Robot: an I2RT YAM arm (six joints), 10 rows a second.
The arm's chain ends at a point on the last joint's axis. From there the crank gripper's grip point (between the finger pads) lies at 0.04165 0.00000 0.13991 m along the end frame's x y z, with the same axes.
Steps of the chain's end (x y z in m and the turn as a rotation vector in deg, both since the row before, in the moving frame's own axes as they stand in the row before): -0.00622 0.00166 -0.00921 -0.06 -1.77 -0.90; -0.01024 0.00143 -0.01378 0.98 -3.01 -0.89; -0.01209 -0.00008 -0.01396 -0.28 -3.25 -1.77; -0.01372 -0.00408 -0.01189 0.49 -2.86 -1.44; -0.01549 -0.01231 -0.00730 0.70 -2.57 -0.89; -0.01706 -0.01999 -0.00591 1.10 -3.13 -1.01; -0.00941 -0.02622 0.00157 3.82 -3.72 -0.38
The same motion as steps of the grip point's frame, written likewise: -0.01057 0.00119 -0.00799 -0.06 -1.77 -0.90; -0.01767 -0.00157 -0.01181 0.98 -3.01 -0.89; -0.02010 -0.00055 -0.01182 -0.28 -3.25 -1.77; -0.02078 -0.00624 -0.01000 0.49 -2.86 -1.44; -0.02182 -0.01463 -0.00559 0.70 -2.57 -0.89; -0.02479 -0.02336 -0.00388 1.10 -3.13 -1.01; -0.01860 -0.03587 0.00366 3.82 -3.72 -0.38
